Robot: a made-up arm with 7 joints. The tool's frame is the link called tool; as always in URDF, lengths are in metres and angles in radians. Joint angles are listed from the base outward.
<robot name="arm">
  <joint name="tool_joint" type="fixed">
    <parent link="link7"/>
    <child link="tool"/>
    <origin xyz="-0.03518 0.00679 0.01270" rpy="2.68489 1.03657 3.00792"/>
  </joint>
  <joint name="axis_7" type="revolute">
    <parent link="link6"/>
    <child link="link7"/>
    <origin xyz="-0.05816 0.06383 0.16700" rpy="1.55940 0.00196 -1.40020"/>
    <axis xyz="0 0 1"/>
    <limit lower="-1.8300" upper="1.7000"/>
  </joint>
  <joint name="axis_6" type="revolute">
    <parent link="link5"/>
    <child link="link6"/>
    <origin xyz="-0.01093 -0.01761 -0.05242" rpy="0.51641 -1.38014 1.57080"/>
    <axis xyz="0 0 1"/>
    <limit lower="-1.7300" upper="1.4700"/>
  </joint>
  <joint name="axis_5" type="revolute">
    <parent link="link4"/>
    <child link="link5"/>
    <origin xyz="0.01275 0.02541 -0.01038" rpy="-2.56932 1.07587 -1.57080"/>
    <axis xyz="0 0 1"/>
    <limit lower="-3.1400" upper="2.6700"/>
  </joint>
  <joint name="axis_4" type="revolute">
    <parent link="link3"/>
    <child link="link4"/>
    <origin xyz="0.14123 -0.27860 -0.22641" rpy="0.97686 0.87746 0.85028"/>
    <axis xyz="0 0 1"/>
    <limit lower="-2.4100" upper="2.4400"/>
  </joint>
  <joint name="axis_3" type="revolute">
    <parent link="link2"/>
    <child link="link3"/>
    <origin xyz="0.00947 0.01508 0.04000" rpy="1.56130 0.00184 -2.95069"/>
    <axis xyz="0 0 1"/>
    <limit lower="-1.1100" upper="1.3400"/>
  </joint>
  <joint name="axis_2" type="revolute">
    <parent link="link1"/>
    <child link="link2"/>
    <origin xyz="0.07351 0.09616 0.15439" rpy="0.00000 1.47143 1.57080"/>
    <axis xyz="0 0 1"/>
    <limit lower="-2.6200" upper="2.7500"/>
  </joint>
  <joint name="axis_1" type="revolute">
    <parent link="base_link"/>
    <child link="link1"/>
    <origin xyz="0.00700 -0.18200 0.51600" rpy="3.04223 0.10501 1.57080"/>
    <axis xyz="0 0 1"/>
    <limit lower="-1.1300" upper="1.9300"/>
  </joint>
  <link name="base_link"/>
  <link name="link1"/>
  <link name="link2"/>
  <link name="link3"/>
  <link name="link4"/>
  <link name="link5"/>
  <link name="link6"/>
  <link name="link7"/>
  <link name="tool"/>
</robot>
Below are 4 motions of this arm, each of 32 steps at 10 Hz.
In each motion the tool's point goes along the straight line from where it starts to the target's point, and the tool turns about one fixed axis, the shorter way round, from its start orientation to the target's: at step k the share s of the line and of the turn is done. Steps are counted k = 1, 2, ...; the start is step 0. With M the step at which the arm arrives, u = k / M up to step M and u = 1 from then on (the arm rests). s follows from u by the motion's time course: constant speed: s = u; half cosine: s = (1 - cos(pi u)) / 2; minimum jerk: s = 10 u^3 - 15 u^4 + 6 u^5.
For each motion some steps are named. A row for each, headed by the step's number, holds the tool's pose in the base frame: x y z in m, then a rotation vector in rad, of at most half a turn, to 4 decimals.
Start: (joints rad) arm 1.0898 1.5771 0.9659 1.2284 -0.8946 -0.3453 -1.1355
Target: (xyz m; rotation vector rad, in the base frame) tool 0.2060 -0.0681 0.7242 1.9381 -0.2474 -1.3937
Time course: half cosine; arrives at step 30
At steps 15, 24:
15: 0.3595 -0.1695 0.6537 1.7582 -0.4915 -1.9128
24: 0.2353 -0.0875 0.7107 1.9121 -0.2932 -1.4942

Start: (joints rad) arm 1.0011 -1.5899 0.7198 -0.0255 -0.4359 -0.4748 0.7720
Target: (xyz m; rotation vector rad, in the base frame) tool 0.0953 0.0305 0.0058 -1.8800 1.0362 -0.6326
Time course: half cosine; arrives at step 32
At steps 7, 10, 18, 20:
7: -0.1077 -0.4319 0.0250 -2.8585 0.0827 -0.6693
10: -0.0828 -0.3752 0.0226 -2.7559 0.2265 -0.6741
18: 0.0031 -0.1794 0.0145 -2.3596 0.6635 -0.6691
20: 0.0246 -0.1305 0.0125 -2.2521 0.7589 -0.6633

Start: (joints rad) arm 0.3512 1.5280 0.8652 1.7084 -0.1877 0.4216 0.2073
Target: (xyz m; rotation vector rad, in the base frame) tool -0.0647 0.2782 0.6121 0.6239 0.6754 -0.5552
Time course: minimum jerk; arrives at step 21
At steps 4, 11, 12, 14, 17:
4: 0.3729 0.0272 0.6093 1.9700 1.0649 -1.3557
11: 0.1453 0.1578 0.6107 1.2578 0.8886 -0.9433
12: 0.1049 0.1809 0.6110 1.1344 0.8509 -0.8692
14: 0.0321 0.2227 0.6115 0.9136 0.7788 -0.7348
17: -0.0412 0.2647 0.6119 0.6937 0.7012 -0.5988

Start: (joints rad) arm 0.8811 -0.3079 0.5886 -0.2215 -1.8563 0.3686 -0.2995
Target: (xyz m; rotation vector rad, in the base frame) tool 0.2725 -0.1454 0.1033 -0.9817 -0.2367 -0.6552
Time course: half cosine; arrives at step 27
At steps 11, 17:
11: 0.1799 -0.1910 0.0112 -1.4046 0.1995 -1.3546
17: 0.2290 -0.1668 0.0601 -1.1905 -0.0438 -0.9831

